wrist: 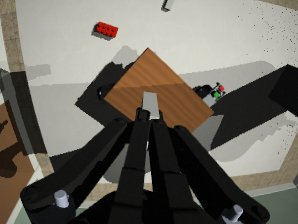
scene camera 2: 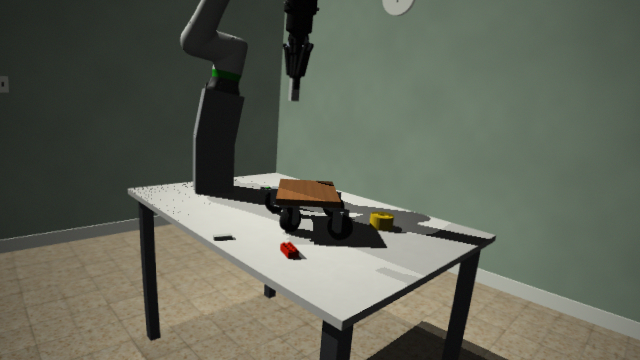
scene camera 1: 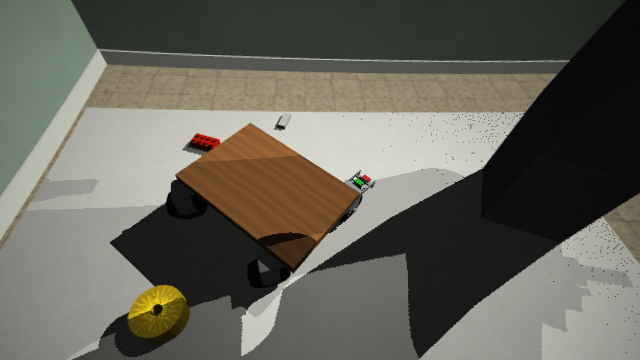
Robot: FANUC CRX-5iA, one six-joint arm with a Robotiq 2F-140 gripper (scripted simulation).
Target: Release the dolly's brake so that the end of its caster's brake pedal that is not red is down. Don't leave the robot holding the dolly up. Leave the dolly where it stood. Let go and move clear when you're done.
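Yellow disc [scene camera 1: 147,320] visible. Gripper [scene camera 2: 293,100] visible, likewise in wrist view [wrist: 148,102].
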